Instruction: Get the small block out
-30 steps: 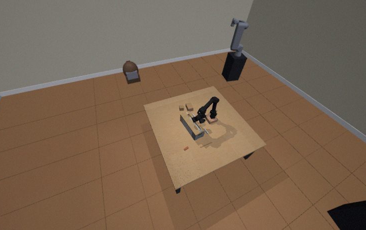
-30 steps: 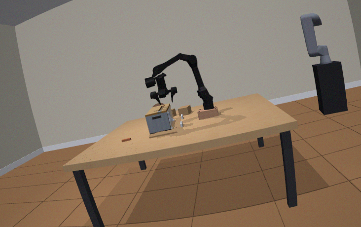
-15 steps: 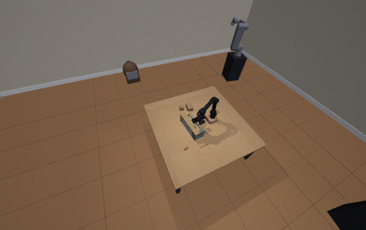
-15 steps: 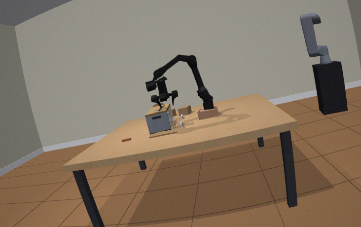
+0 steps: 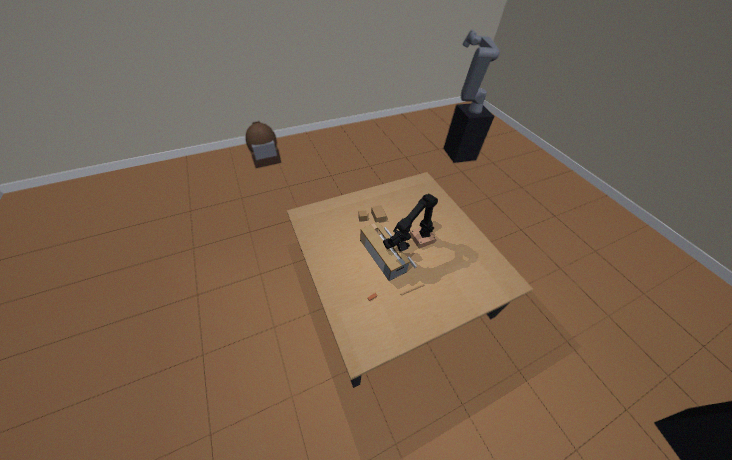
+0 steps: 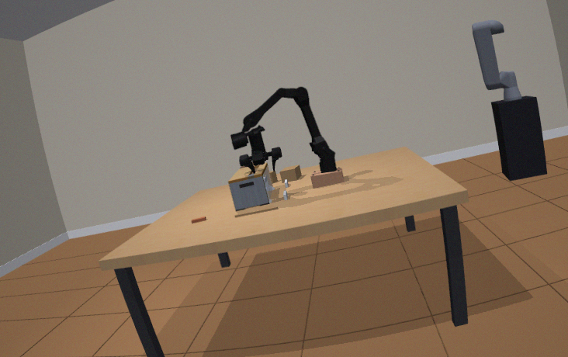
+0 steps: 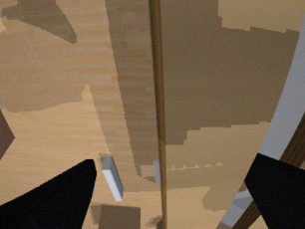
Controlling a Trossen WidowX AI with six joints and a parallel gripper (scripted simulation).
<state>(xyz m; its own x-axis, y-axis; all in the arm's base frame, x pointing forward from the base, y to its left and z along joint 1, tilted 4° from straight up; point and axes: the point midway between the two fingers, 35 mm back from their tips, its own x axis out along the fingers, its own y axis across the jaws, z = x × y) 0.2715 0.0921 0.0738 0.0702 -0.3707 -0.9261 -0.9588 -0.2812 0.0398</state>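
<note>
My gripper tip is now 50 mm short of the tan block, 20 mm to the left of it and 20 mm above it. Round my gripper tip: thin stick (50 mm behind, 300 mm to the left, 100 mm below).
</note>
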